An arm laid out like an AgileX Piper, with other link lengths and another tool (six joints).
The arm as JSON. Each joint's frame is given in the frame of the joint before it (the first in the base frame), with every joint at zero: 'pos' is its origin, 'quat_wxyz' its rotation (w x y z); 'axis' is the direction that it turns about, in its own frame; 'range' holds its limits. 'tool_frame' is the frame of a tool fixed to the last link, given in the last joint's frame.
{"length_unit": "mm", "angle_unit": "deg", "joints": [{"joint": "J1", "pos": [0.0, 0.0, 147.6], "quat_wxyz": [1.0, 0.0, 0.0, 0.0], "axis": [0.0, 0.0, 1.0], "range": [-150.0, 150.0]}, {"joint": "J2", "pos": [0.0, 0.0, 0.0], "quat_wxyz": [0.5, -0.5, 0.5, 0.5], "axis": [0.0, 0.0, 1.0], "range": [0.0, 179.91]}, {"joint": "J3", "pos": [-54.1, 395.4, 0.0], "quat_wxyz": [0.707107, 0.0, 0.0, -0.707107], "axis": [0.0, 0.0, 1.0], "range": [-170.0, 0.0]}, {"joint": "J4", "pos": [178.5, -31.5, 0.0], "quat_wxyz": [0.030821, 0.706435, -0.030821, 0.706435], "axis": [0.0, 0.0, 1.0], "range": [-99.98, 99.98]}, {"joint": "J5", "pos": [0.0, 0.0, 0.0], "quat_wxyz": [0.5, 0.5, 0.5, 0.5], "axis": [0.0, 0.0, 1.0], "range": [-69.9, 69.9]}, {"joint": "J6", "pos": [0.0, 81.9, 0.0], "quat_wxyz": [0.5, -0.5, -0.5, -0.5], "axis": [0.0, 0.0, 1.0], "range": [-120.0, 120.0]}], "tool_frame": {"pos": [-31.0, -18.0, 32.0], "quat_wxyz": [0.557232, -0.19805, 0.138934, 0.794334]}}
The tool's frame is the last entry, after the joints.
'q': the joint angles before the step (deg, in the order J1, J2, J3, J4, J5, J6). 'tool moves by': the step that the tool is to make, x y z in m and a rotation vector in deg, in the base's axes. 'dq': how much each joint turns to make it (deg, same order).
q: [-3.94, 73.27, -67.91, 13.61, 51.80, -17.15]
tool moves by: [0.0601, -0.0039, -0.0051, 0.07, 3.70, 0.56]
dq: [-0.01, 9.56, -7.63, -0.10, 1.85, -0.16]
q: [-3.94, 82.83, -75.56, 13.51, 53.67, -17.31]
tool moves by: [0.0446, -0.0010, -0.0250, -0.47, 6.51, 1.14]
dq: [0.66, 8.12, -3.44, -0.92, 1.83, 0.00]
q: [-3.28, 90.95, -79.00, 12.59, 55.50, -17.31]
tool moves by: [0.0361, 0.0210, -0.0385, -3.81, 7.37, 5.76]
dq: [5.41, 7.49, -0.03, -4.11, -0.20, 0.41]
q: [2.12, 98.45, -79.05, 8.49, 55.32, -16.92]
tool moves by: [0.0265, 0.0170, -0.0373, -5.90, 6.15, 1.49]
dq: [4.62, 6.86, -0.05, -7.41, -0.60, 5.60]
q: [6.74, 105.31, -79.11, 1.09, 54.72, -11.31]
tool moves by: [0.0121, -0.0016, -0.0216, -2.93, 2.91, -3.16]
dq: [0.45, 3.78, -0.01, -4.03, -0.46, 5.32]
